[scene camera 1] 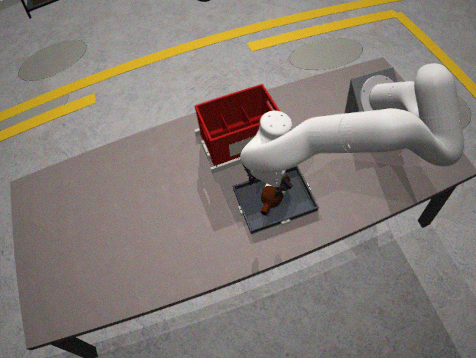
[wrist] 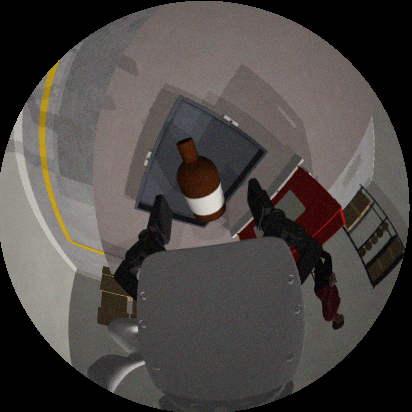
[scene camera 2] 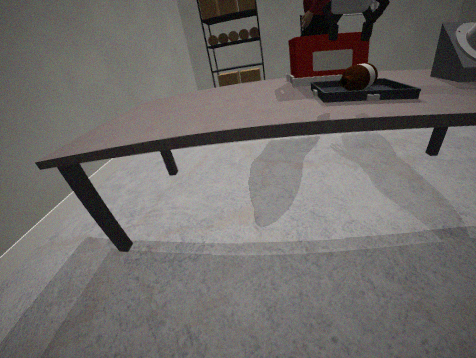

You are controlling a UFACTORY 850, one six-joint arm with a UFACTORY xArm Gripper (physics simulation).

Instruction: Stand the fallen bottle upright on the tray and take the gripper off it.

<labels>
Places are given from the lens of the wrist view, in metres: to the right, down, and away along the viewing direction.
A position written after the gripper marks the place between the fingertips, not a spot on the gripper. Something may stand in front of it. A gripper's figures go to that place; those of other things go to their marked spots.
gripper (wrist: 206, 195): 0.00, -0.01, 0.13
brown bottle (wrist: 197, 176): -0.01, -0.04, 0.20
pale rail (wrist: 291, 166): 0.22, -0.10, 0.26
The marked spots on the pale rail and the brown bottle are 0.24 m apart.
</labels>
